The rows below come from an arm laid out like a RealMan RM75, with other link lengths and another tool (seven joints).
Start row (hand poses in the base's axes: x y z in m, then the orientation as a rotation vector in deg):
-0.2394, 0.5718, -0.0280, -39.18, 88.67, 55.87
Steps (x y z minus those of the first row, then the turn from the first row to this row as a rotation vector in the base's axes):
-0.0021, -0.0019, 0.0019, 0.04, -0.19, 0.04
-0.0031, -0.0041, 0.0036, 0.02, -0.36, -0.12
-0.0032, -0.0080, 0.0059, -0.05, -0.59, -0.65
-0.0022, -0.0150, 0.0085, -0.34, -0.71, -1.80
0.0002, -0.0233, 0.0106, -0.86, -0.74, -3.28
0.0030, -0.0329, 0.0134, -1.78, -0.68, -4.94
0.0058, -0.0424, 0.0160, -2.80, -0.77, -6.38
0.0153, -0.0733, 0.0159, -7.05, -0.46, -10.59
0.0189, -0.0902, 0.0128, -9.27, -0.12, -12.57
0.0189, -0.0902, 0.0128, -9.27, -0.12, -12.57
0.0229, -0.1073, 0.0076, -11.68, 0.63, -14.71
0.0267, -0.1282, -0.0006, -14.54, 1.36, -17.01
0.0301, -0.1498, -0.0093, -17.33, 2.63, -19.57
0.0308, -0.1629, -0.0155, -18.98, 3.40, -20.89
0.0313, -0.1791, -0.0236, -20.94, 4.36, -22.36
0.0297, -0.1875, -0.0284, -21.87, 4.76, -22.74
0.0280, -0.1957, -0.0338, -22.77, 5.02, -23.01
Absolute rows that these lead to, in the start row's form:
-0.2415, 0.5699, -0.0261, -39.26, 88.47, 55.84
-0.2425, 0.5677, -0.0244, -39.21, 88.37, 55.62
-0.2426, 0.5638, -0.0221, -38.91, 88.32, 55.07
-0.2416, 0.5568, -0.0195, -38.20, 88.61, 53.95
-0.2392, 0.5485, -0.0174, -37.34, 89.17, 52.46
-0.2364, 0.5389, -0.0146, -36.57, 90.05, 50.59
-0.2336, 0.5294, -0.0120, -36.10, 90.81, 48.73
-0.2241, 0.4985, -0.0121, -35.34, 94.09, 42.60
-0.2205, 0.4816, -0.0152, -35.02, 95.86, 39.60
-0.2205, 0.4816, -0.0152, -35.02, 95.86, 39.60
-0.2165, 0.4645, -0.0204, -34.51, 98.06, 36.48
-0.2127, 0.4436, -0.0286, -34.14, 100.44, 32.85
-0.2093, 0.4220, -0.0373, -33.25, 103.21, 29.24
-0.2086, 0.4089, -0.0435, -32.87, 104.82, 27.23
-0.2081, 0.3927, -0.0516, -32.46, 106.73, 24.92
-0.2097, 0.3843, -0.0564, -32.56, 107.56, 24.03
-0.2114, 0.3761, -0.0618, -32.80, 108.24, 23.19

